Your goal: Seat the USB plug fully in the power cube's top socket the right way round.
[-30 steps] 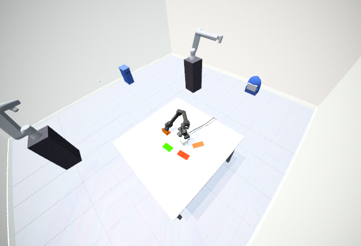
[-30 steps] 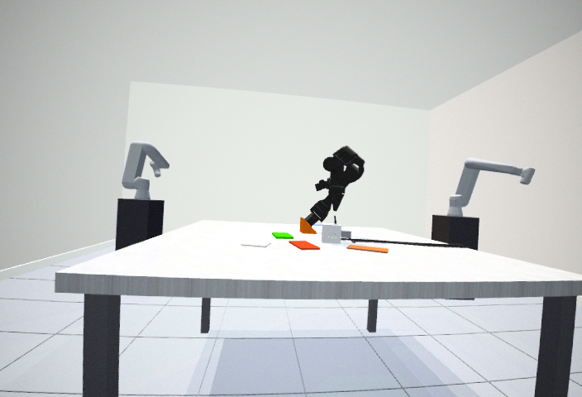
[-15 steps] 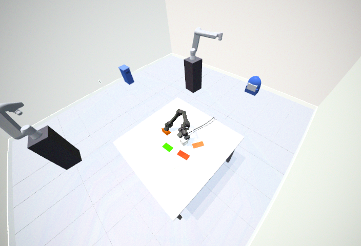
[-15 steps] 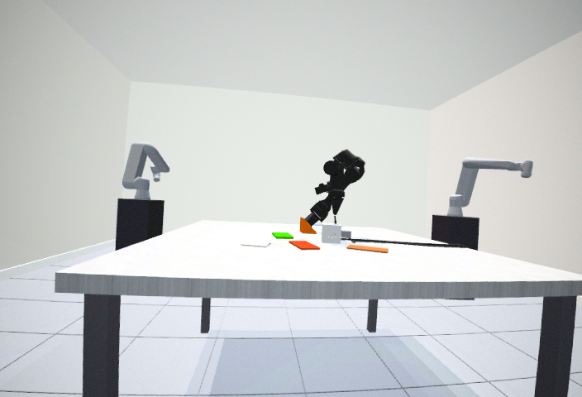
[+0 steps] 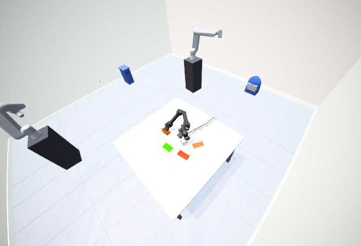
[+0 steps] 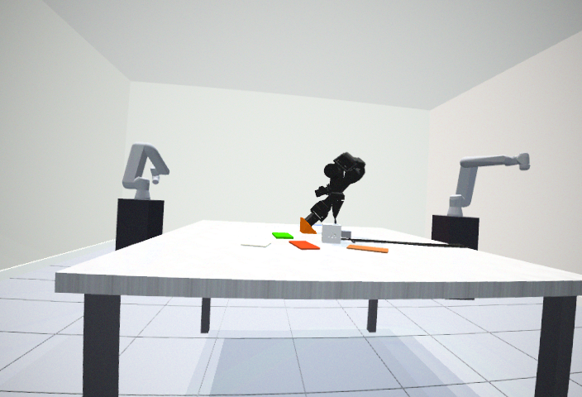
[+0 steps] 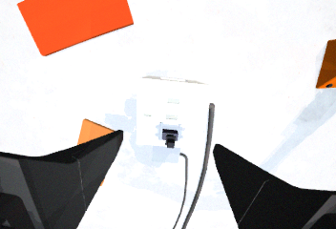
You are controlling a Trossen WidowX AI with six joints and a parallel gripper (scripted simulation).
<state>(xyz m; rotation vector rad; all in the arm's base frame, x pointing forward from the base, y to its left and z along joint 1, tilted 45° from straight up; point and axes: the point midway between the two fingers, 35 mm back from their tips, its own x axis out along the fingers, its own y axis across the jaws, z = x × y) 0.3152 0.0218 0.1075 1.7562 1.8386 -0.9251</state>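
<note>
Now: gripper tip 20 mm above the USB plug. From my gripper tip the other things lie so: green tile 90 mm behind, 220 mm to the right, 100 mm below; then red-orange tile 130 mm ahead, 130 mm to the right, 100 mm below; then light orange tile 150 mm ahead, 100 mm to the left, 100 mm below.
</note>
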